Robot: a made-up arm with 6 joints. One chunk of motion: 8 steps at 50 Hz.
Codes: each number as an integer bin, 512 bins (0 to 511) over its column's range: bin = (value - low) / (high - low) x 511, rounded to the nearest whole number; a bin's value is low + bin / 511 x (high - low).
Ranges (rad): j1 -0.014..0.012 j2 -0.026..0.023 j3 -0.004..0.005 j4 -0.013..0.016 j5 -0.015..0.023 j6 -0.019..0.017
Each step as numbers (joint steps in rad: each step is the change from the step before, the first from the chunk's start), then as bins.
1 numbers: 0.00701 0.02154 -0.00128 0.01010 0.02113 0.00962
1 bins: 413 496 154 407 486 406
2 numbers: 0.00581 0.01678 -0.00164 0.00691 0.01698 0.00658
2 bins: 389 446 134 351 430 363
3 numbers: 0.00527 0.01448 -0.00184 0.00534 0.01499 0.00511
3 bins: 379 422 123 323 403 342
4 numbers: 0.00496 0.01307 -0.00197 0.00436 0.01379 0.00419
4 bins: 373 407 115 306 387 329
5 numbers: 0.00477 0.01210 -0.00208 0.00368 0.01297 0.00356
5 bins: 369 397 109 294 376 320
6 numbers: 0.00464 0.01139 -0.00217 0.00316 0.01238 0.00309
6 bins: 366 390 104 285 368 314
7 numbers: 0.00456 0.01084 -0.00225 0.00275 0.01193 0.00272
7 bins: 365 384 99 278 362 308
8 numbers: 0.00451 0.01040 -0.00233 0.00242 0.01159 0.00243
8 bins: 364 380 95 272 358 304
